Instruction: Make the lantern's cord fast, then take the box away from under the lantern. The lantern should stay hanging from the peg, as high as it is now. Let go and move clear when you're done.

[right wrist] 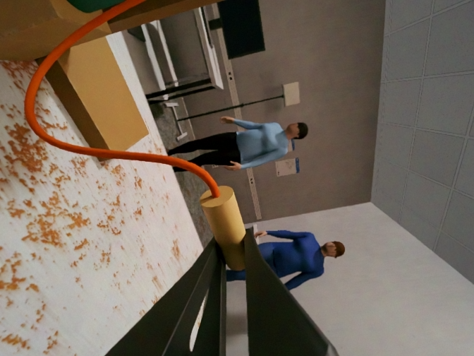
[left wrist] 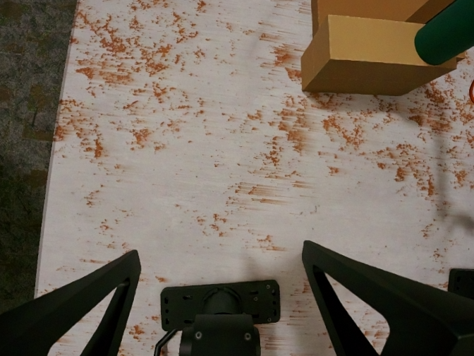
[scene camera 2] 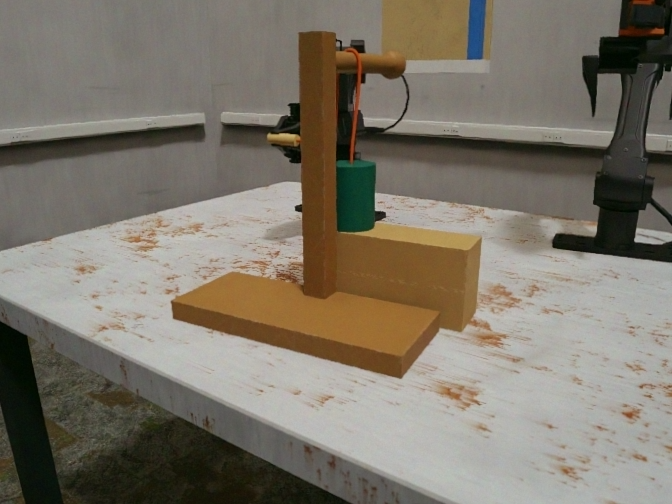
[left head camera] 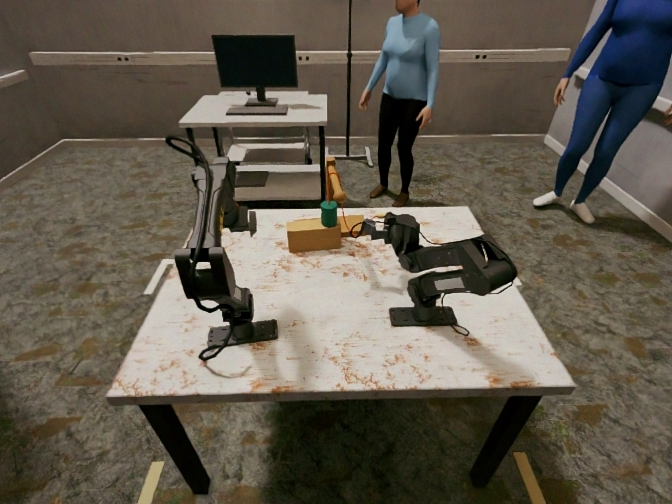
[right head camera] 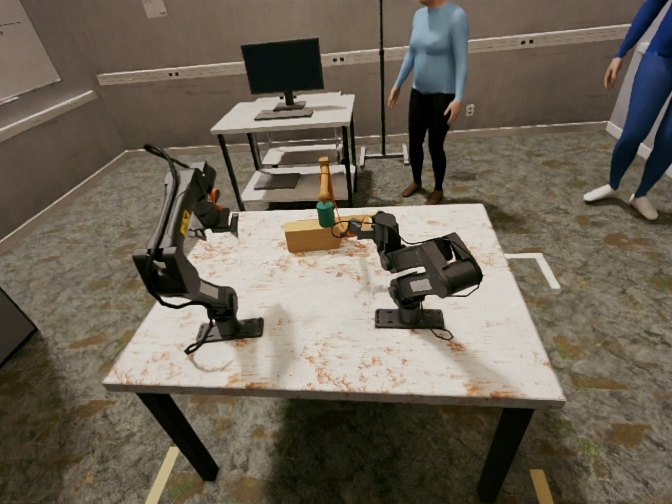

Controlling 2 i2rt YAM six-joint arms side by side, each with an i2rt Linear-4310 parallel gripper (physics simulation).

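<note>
A green lantern [left head camera: 328, 214] [right head camera: 325, 214] [scene camera 2: 355, 196] [left wrist: 445, 37] stands upright on the tan box [left head camera: 313, 237] [right head camera: 312, 237] [scene camera 2: 407, 265] [left wrist: 370, 42]. Its orange cord [scene camera 2: 355, 108] [right wrist: 100, 152] rises over the wooden peg [scene camera 2: 371, 63], close to the post [scene camera 2: 317, 162]. In the right wrist view the cord curves in slack to a pale yellow toggle [scene camera 2: 282, 138] [right wrist: 223, 212] at its end. My right gripper [right wrist: 234, 237] is shut on this toggle and holds it above the table; the post partly hides this arm in scene camera 2. My left gripper [left wrist: 223, 254] is open and empty, well away from the box.
The stand's flat wooden base [scene camera 2: 303, 320] [right wrist: 105, 95] lies beside the box. The white, rust-marked table [left head camera: 325, 347] carries both arms. A desk with a monitor [left head camera: 255, 60] and two standing people [left head camera: 409, 59] [left head camera: 624, 59] are beyond the table.
</note>
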